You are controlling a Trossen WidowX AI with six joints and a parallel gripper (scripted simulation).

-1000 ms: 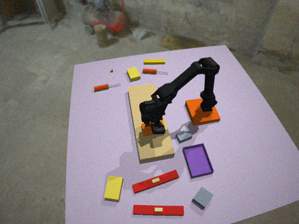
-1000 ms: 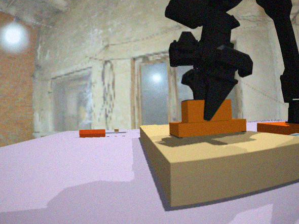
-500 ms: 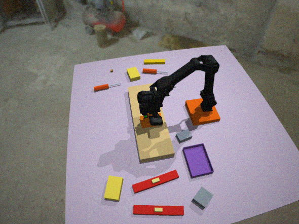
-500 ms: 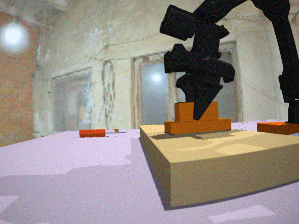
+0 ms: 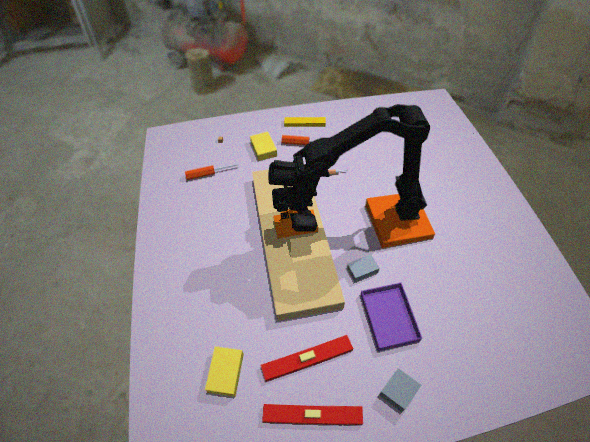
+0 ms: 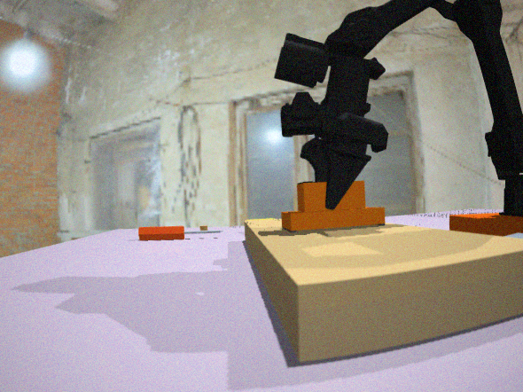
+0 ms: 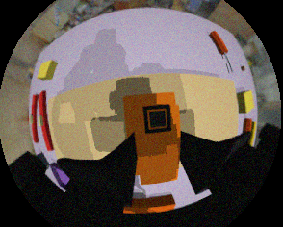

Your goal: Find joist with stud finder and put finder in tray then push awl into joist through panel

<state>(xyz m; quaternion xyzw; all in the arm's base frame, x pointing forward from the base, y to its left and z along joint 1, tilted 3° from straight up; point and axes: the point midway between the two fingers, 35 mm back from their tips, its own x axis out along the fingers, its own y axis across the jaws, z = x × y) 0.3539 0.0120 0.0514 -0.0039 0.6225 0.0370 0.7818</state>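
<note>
Now: gripper tip 22 cm past the purple tray, 31 cm to the right of it and 5 cm above it. Round my gripper tip: awl 17 cm behind, 24 cm to the right, 6 cm below; orange stud finder 1 cm ahead, 2 cm above; dark square indicator 2 cm ahead, 3 cm above.
</note>
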